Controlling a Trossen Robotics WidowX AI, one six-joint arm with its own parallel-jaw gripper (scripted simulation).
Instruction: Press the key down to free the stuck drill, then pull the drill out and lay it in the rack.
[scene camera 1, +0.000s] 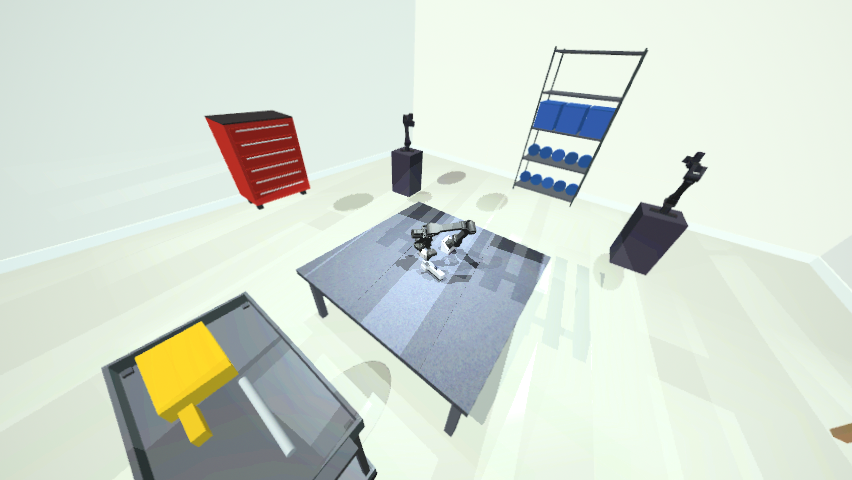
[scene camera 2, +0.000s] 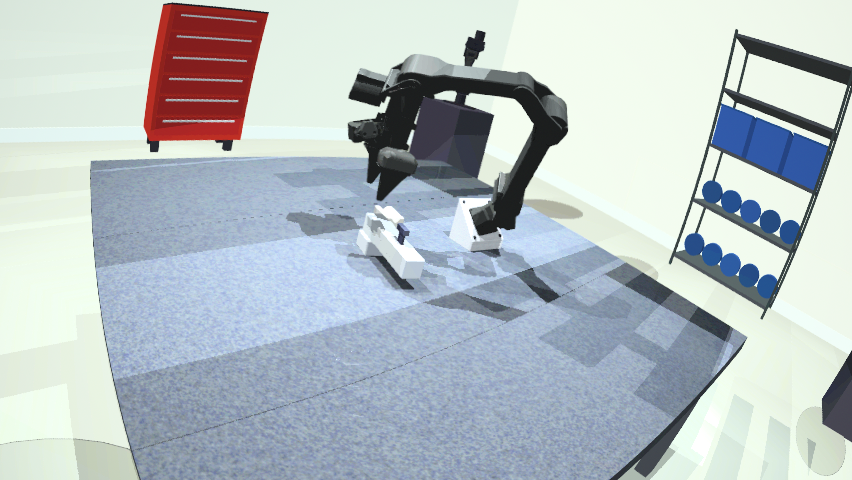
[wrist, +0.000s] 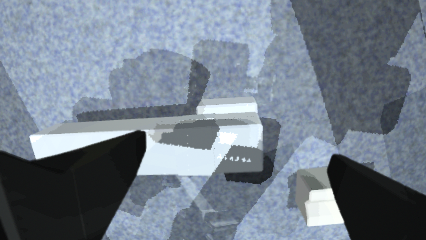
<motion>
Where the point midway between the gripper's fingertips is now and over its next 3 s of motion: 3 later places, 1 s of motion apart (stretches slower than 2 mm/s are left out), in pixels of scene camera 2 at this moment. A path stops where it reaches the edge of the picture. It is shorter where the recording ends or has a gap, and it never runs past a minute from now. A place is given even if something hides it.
The gripper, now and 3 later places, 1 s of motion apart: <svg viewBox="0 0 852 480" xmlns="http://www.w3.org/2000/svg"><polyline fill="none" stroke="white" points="373,191 365,203 365,210 368,234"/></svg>
</motion>
